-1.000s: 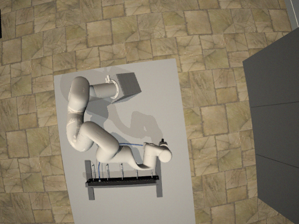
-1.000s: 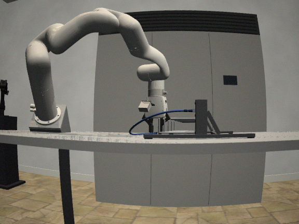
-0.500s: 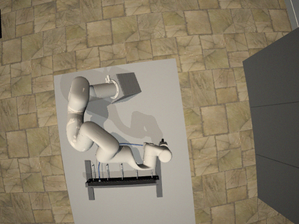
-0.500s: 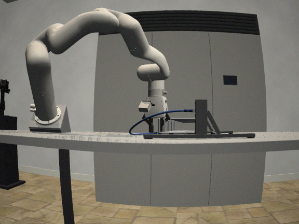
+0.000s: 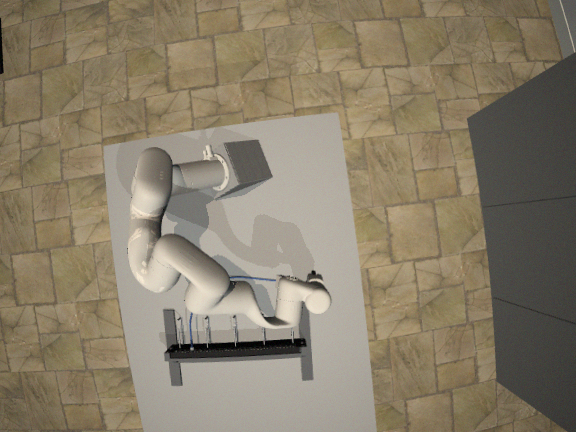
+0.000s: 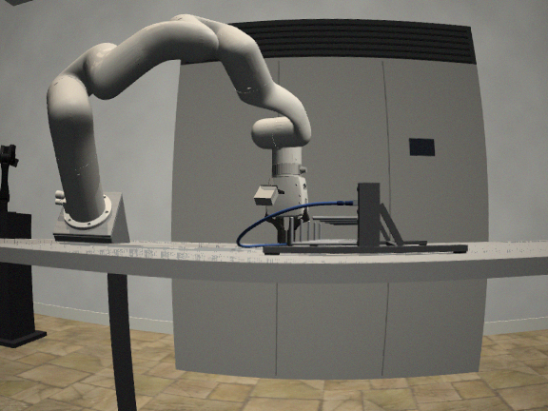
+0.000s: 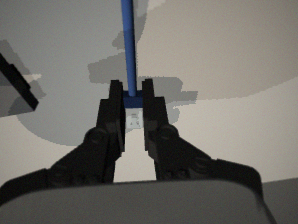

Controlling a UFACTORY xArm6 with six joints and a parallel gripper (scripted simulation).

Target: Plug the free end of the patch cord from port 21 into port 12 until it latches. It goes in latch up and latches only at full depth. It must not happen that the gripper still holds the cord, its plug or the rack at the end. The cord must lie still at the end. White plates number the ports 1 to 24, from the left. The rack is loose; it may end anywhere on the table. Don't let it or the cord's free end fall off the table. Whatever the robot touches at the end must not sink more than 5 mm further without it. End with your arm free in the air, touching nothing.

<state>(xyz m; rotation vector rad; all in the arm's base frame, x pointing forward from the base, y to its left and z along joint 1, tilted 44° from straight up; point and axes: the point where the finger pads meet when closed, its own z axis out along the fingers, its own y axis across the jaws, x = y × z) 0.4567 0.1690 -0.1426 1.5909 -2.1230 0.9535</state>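
Now: the plug 10 mm to the left of my hand, 10 mm below it and 10 mm ahead of it.
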